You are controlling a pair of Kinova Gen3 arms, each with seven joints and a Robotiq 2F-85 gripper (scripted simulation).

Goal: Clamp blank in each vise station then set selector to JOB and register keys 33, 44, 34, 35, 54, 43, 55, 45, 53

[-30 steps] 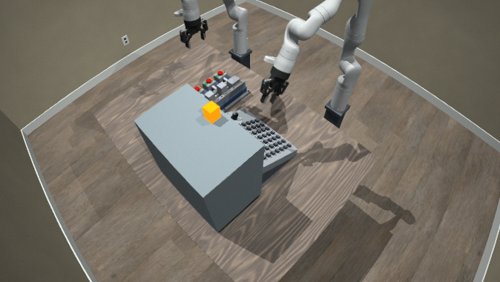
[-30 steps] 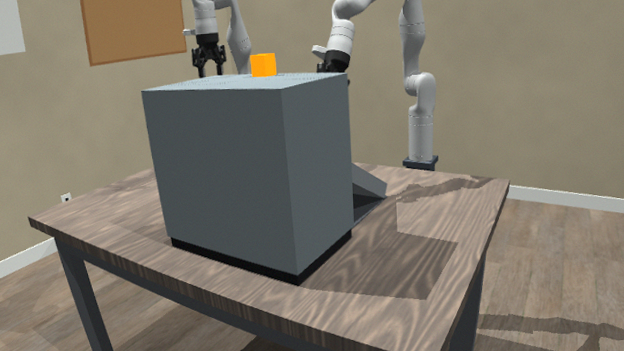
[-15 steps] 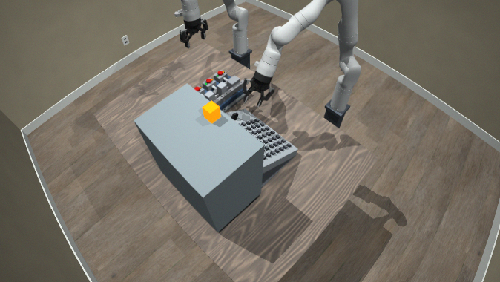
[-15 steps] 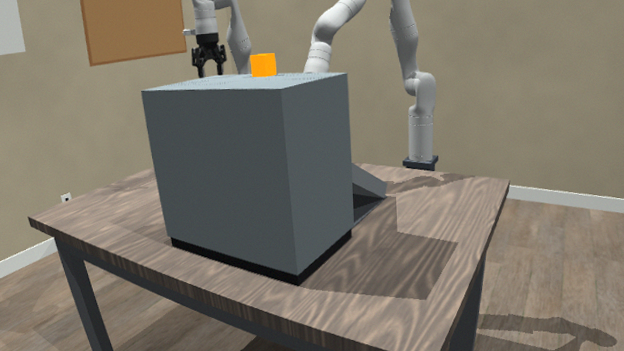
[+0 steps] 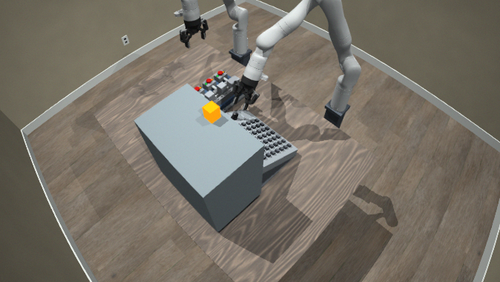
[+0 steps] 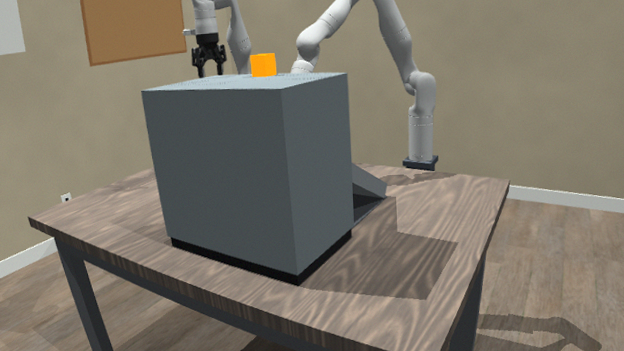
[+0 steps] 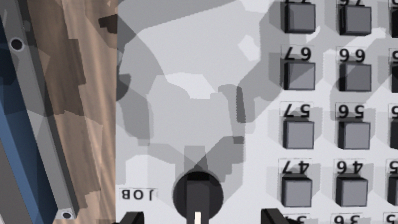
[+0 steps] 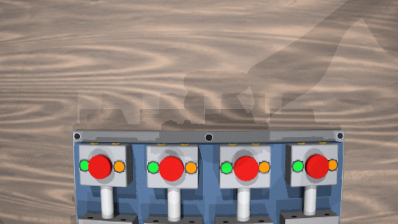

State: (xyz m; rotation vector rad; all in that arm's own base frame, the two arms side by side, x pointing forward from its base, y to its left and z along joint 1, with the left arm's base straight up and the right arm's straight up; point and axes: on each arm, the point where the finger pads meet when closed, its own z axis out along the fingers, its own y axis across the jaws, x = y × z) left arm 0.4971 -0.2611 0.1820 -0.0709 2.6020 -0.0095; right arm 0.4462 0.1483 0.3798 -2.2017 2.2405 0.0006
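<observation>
The black selector knob lies 4 cm ahead of my left hand and 6 cm below it. Also, from my left hand: keypad (7 cm ahead, 11 cm to the left, 10 cm below); key (2 cm ahead, 19 cm to the left, 8 cm below).
</observation>
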